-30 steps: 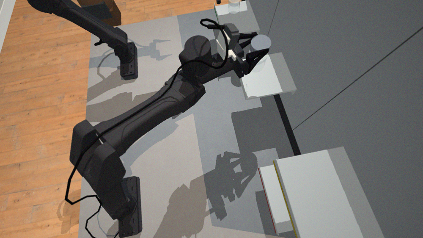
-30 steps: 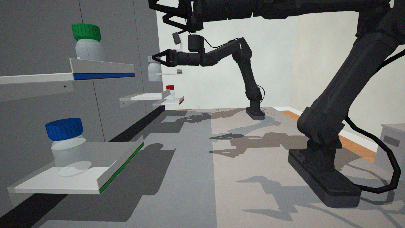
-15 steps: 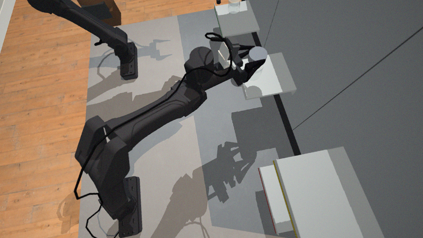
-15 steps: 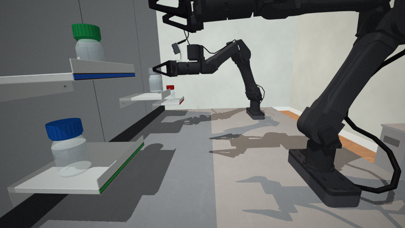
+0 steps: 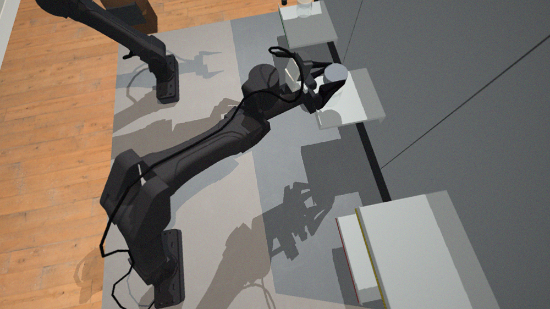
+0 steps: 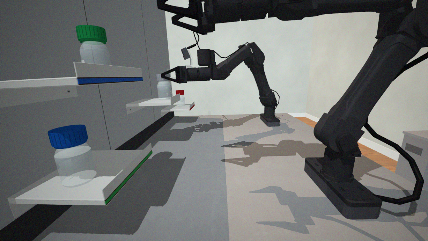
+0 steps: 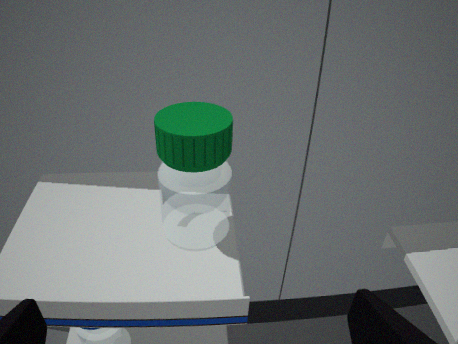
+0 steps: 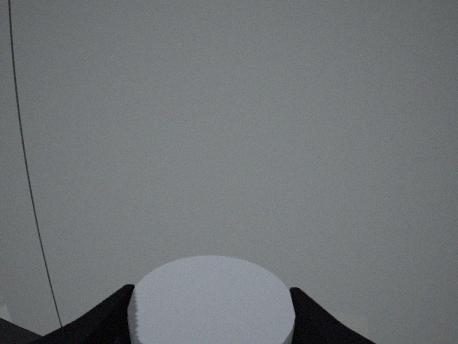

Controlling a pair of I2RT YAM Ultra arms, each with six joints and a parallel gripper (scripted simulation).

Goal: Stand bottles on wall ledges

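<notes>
My right hand is 5 cm above the grey-capped bottle. Also, from my right hand: green-capped bottle: 3 cm ahead, 33 cm to the left, 4 cm above; then blue-capped bottle: 3 cm ahead, 44 cm to the left, 15 cm below.
Right now the grey-capped bottle is 140 mm ahead of my left hand, 330 mm to the right of it and 170 mm below it. Also, from my left hand: green-capped bottle: 180 mm ahead, 80 mm below; blue-capped bottle: 170 mm ahead, 120 mm to the left, 270 mm below.
</notes>
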